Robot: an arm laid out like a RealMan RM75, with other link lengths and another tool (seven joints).
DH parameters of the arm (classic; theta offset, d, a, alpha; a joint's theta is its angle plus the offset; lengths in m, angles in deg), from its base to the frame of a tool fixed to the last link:
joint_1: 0 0.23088 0 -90
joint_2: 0 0 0 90
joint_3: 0 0.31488 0 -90
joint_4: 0 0 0 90
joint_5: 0 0.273 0 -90
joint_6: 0 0 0 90
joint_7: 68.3 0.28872 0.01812 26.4
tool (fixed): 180 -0.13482 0 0
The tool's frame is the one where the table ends.
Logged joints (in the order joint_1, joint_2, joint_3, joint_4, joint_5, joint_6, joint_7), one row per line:
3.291, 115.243, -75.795, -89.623, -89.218, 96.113, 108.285
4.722, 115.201, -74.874, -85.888, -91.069, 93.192, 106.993
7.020, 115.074, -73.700, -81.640, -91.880, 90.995, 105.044
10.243, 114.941, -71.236, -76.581, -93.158, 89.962, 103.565
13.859, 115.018, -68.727, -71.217, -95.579, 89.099, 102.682
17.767, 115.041, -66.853, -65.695, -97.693, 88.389, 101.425
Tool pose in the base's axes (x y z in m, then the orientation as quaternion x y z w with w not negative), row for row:
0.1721, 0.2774, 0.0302, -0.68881, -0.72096, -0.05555, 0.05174
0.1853, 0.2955, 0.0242, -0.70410, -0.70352, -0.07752, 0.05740
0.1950, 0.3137, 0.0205, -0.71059, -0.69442, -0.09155, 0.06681
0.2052, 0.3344, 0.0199, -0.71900, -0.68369, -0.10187, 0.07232
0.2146, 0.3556, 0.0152, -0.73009, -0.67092, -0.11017, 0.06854
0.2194, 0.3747, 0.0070, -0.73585, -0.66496, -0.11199, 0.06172
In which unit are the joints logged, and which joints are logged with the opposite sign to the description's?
The joints are logged in degrees. Opposite sign: joint_6.
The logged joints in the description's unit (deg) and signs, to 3 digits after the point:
3.291, 115.243, -75.795, -89.623, -89.218, -96.113, 108.285
4.722, 115.201, -74.874, -85.888, -91.069, -93.192, 106.993
7.020, 115.074, -73.700, -81.640, -91.880, -90.995, 105.044
10.243, 114.941, -71.236, -76.581, -93.158, -89.962, 103.565
13.859, 115.018, -68.727, -71.217, -95.579, -89.099, 102.682
17.767, 115.041, -66.853, -65.695, -97.693, -88.389, 101.425

